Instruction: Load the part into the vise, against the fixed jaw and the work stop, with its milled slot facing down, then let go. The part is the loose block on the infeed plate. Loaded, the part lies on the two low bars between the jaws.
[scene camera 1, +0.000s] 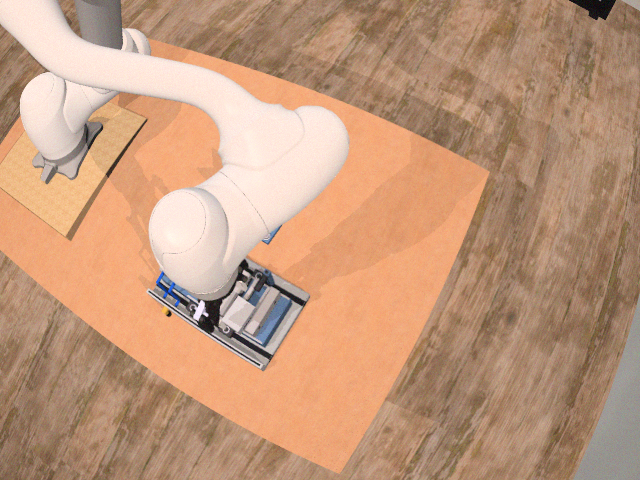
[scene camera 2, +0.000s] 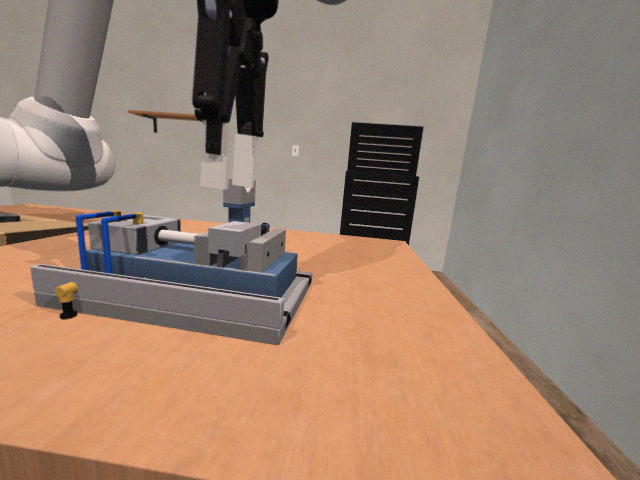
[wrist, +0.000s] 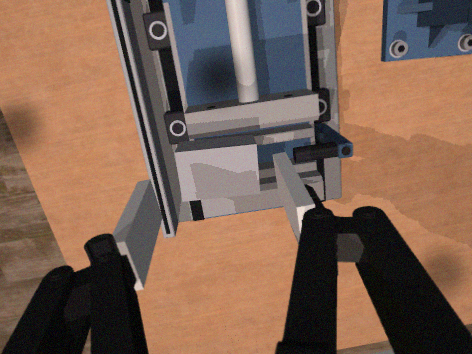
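Note:
The part, a pale grey block, sits in the vise between the movable jaw and the fixed jaw, its top above the jaws. It looks level and close to the fixed jaw; contact is hidden. In the wrist view a gap shows between its right side and the black pin of the work stop. A dark notch shows low at its near end in scene camera 2; I cannot tell if this is the slot. My gripper is open and empty above the part, fingers apart from it.
The vise's grey base rail runs along one side. Blue hoops stand at its far end, with a yellow knob outside the rail. A blue plate with bolts lies beyond the work stop's side.

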